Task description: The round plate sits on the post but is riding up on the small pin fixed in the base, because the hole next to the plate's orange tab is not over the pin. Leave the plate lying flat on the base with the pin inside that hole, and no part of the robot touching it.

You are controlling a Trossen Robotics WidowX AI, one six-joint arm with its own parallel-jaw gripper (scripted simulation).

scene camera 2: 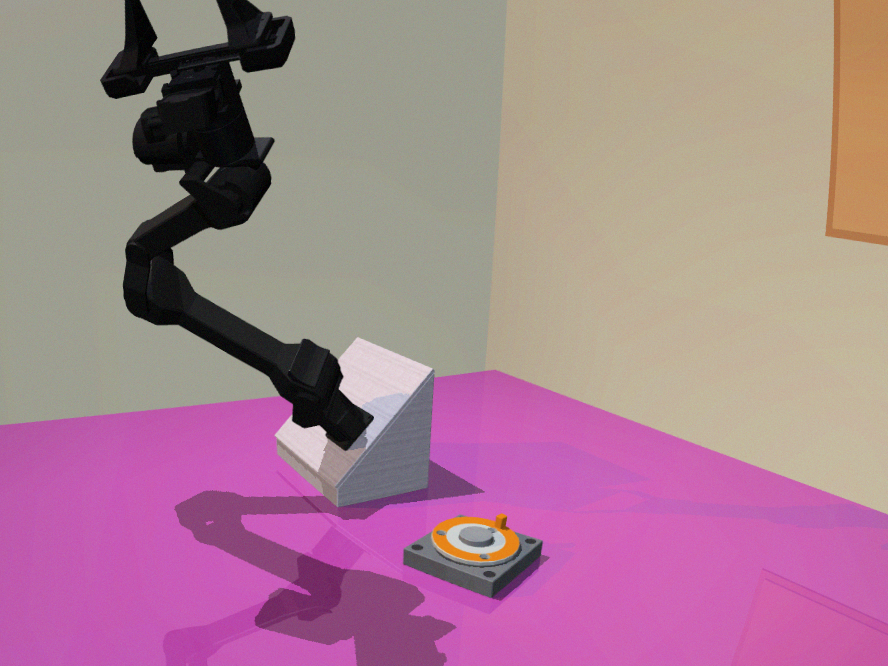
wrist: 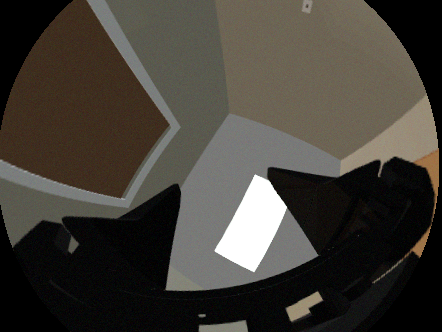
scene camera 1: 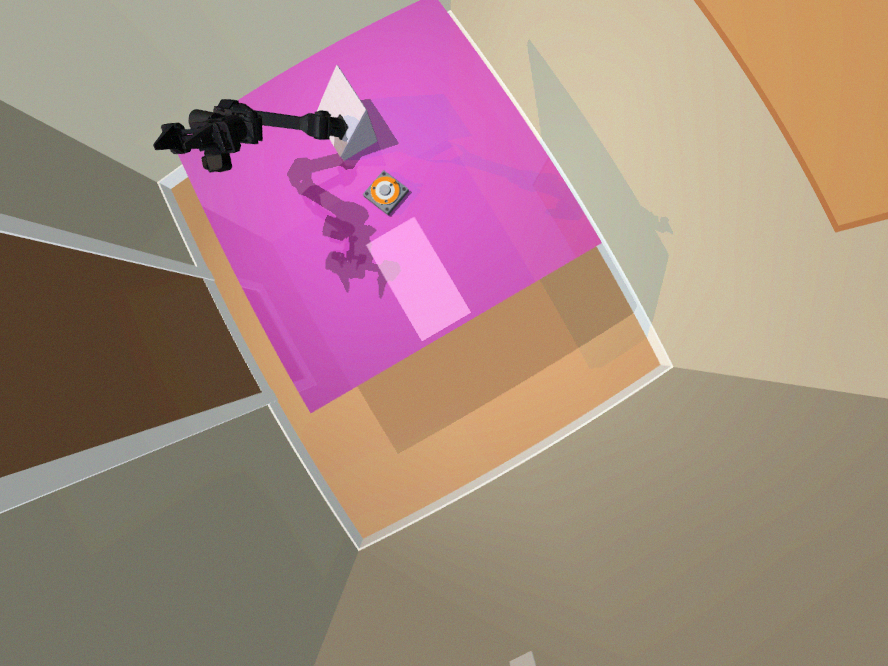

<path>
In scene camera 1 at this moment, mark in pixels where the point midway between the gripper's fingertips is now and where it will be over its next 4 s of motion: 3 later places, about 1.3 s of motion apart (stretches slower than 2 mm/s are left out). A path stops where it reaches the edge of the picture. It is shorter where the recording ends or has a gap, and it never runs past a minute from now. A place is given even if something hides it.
My gripper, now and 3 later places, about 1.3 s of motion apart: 169, 146; 405, 181; 395, 180; 383, 175
</path>
